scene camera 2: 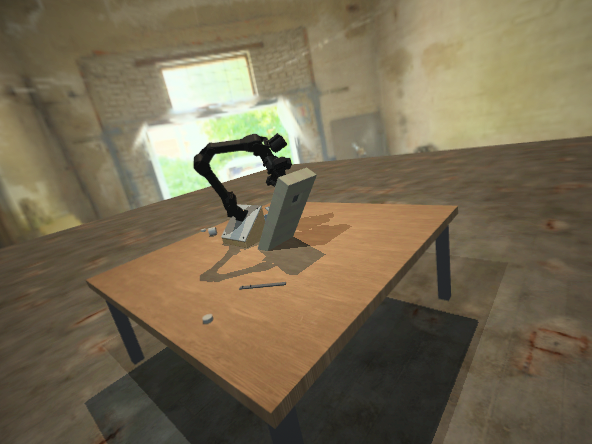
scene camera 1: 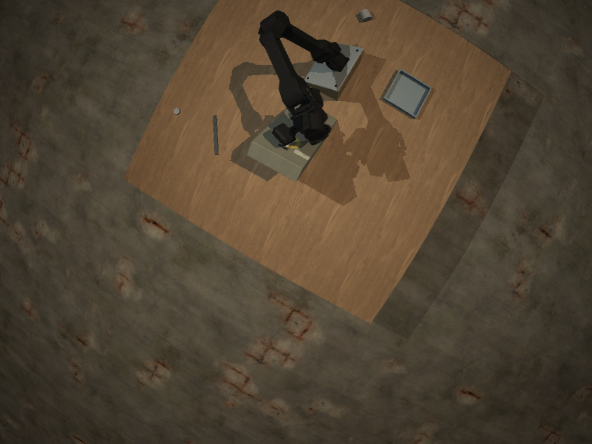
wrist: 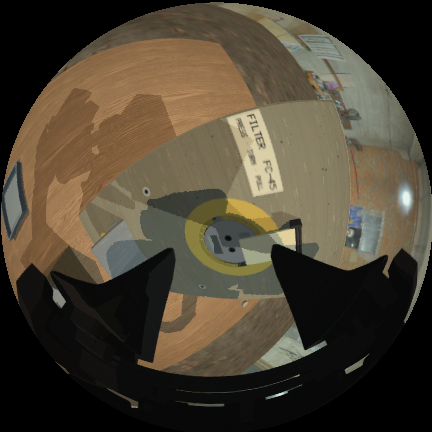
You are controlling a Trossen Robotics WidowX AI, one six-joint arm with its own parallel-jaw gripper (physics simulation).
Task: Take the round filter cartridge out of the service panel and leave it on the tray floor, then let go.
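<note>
The service panel (scene camera 1: 274,159) (scene camera 2: 287,212) (wrist: 312,155) is a leaning grey-green box labelled FILTER FC-45. In the wrist view, the round grey filter cartridge (wrist: 216,235) sits inside a yellow ring (wrist: 195,225) on its face. A pale bar (wrist: 267,245) with a dark end shows across the cartridge's right side. My gripper (wrist: 223,253) (scene camera 2: 272,181) is open and empty in front of the panel. In the wrist view its fingertips lie to either side of the cartridge's lower part; whether they touch anything cannot be told. The blue-rimmed tray (scene camera 1: 423,104) (wrist: 23,182) lies apart from the panel, with bare floor.
The arm's base block (scene camera 1: 325,75) (scene camera 2: 242,231) stands behind the panel. A dark thin rod (scene camera 1: 215,135) (scene camera 2: 262,285) and a small pale disc (scene camera 1: 176,111) (scene camera 2: 207,319) lie on the wooden table (scene camera 1: 320,250) (scene camera 2: 175,310). A small grey cylinder (scene camera 1: 366,15) (scene camera 2: 212,231) is beyond the base.
</note>
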